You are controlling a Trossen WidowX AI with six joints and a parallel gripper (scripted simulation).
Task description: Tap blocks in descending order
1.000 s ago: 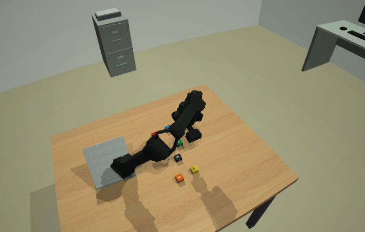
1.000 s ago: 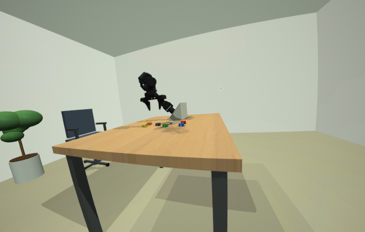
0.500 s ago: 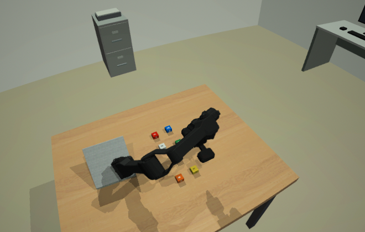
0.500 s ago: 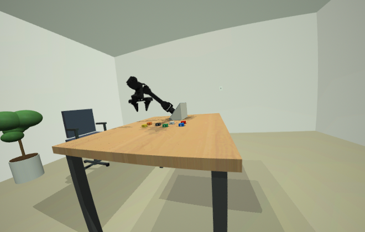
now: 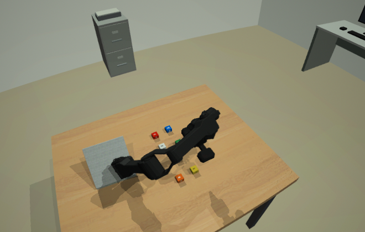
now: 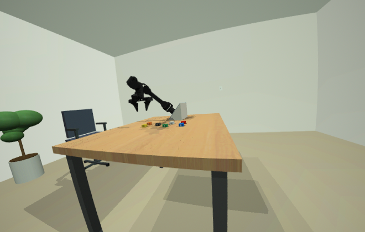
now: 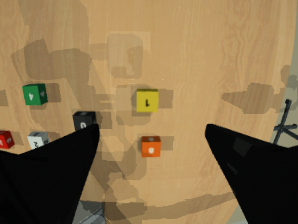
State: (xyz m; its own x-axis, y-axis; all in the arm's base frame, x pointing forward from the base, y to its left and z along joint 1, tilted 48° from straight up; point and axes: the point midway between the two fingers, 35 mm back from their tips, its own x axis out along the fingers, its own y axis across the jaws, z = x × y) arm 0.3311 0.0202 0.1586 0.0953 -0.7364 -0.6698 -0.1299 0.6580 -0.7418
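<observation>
The blue block is 5 cm behind my gripper tip, 30 cm to the left of it and 12 cm below it. From my gripper tip the other things lie so: orange block (9 cm behind, 2 cm to the right, 12 cm below); then yellow block (1 cm behind, 12 cm below); then black block (6 cm behind, 9 cm to the left, 12 cm below).
</observation>
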